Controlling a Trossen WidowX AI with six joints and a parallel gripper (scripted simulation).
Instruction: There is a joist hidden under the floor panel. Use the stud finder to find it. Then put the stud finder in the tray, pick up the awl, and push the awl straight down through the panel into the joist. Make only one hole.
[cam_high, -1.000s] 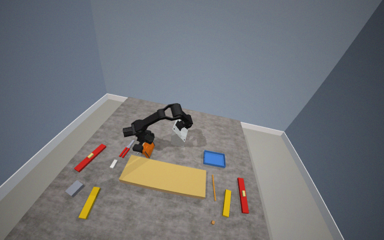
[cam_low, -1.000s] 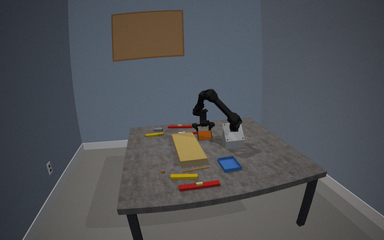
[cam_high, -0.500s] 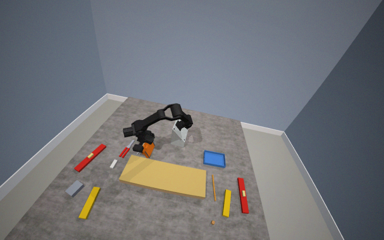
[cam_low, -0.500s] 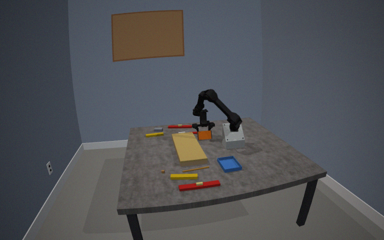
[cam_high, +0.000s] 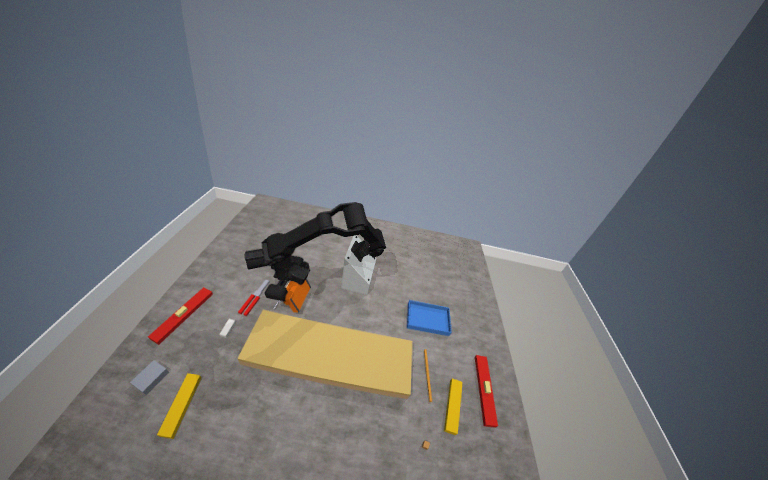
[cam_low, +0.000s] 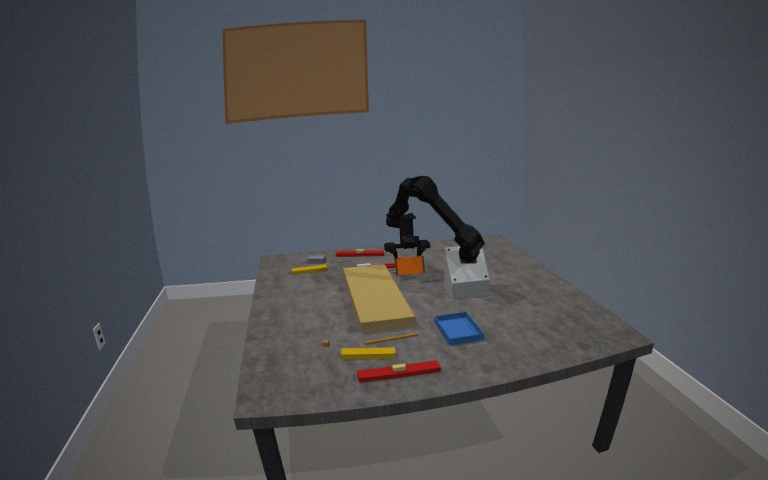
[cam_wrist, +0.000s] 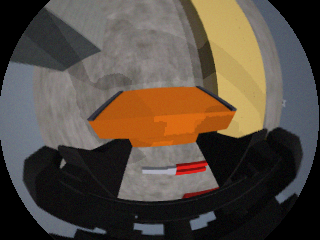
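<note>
Now: the wooden-handled tool 40 mm below my gripper tip, 30 mm to the right of it and 10 mm ahead of it. From my gripper tip the other things lie so: grey block (400 mm ahead, 230 mm to the right, 30 mm below); then white piece (190 mm ahead, 130 mm to the right, 40 mm below); then orange stud finder (10 mm to the left, 10 mm ahead).
</note>
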